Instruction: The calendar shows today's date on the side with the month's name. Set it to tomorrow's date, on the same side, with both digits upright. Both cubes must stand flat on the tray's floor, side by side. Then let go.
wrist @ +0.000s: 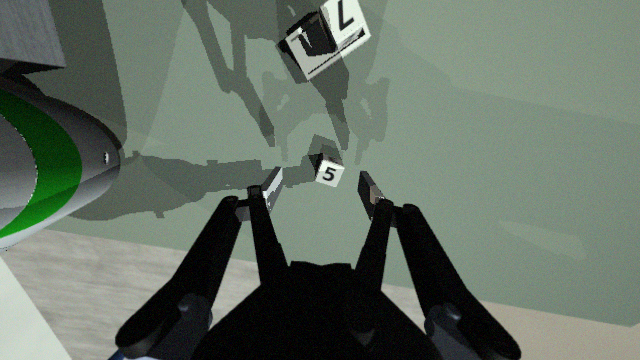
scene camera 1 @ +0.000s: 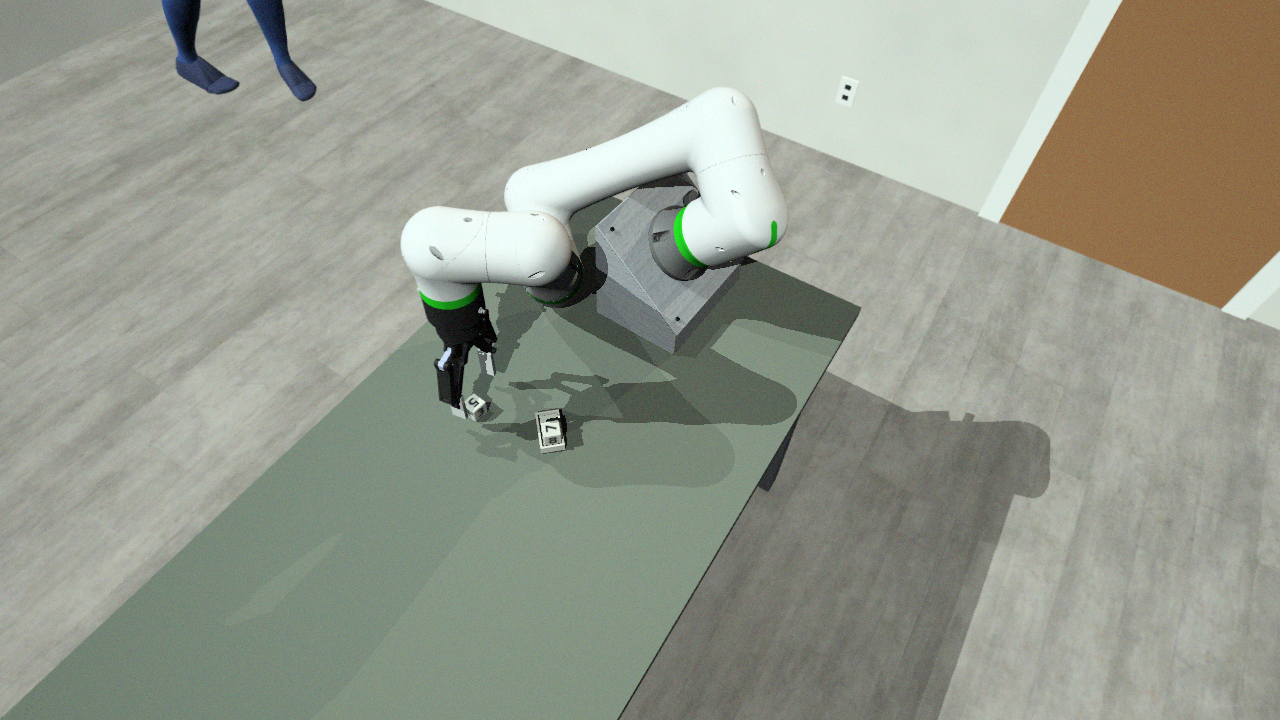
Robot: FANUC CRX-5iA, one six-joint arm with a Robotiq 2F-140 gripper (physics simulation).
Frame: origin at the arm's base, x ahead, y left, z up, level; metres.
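Seen in the pictures: gripper, fingertip midpoint: (wrist: 320,178) (scene camera 1: 475,393); arm's base at its link origin: (scene camera 1: 678,244).
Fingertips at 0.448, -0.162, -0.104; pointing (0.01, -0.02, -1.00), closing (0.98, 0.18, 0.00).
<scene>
Offsets run from my fingertips to a thing's top centre, as dx, dy, dz. Level surfaces: height alone.
A white cube {+0.011, +0.003, -0.013} (scene camera 1: 475,406) (wrist: 329,173) with a black 5 on its top stands on the table outside the tray. My gripper (scene camera 1: 474,386) (wrist: 320,178) is open and holds nothing; in the wrist view the cube shows between and a little beyond its fingertips. The small white tray (scene camera 1: 552,449) (wrist: 317,70) stands apart from this cube. A second white cube {-0.017, +0.158, -0.003} (scene camera 1: 550,426) (wrist: 345,20) with a 7 on its top sits in one half of the tray; the other half is in dark shadow. The wrist view cuts off part of this cube.
The green-grey table {dz -0.046} (scene camera 1: 501,573) (wrist: 475,165) carries the cubes and tray. The grey robot base block (scene camera 1: 635,308) (wrist: 30,35) stands behind the tray in the scene view. Part of the white arm with a green ring (wrist: 60,160) shows at the left of the wrist view.
</scene>
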